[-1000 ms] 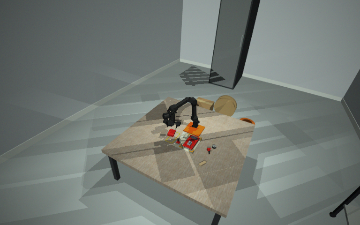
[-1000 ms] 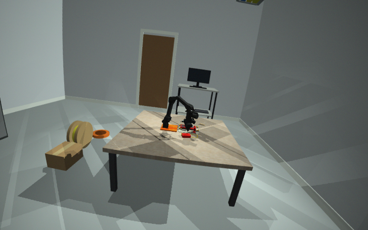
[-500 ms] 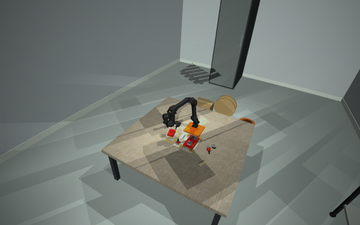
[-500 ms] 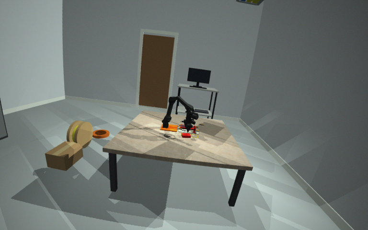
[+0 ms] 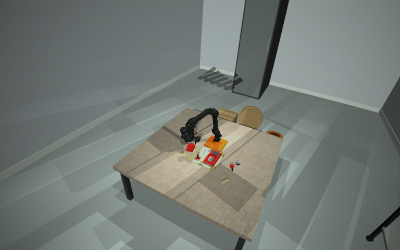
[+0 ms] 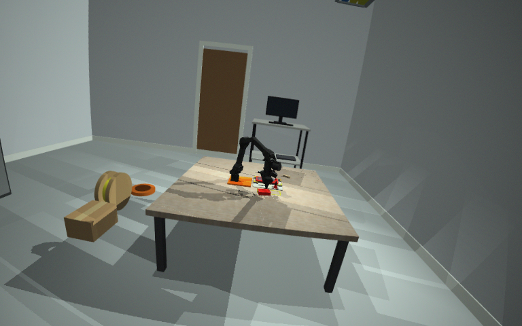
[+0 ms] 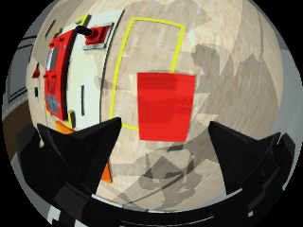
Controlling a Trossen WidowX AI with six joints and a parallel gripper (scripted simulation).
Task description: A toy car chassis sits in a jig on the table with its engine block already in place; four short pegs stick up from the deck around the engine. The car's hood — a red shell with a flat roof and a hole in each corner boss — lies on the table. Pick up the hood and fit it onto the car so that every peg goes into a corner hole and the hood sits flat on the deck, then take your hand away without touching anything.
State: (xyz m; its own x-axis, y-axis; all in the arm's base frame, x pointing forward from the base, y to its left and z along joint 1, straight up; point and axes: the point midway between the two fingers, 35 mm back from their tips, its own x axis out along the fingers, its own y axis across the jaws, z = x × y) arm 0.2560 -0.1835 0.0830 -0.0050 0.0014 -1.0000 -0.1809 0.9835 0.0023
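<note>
My gripper tip is 50 mm above the red hood. Round my gripper tip: tan block (240 mm ahead, 460 mm to the left, 50 mm below).
</note>
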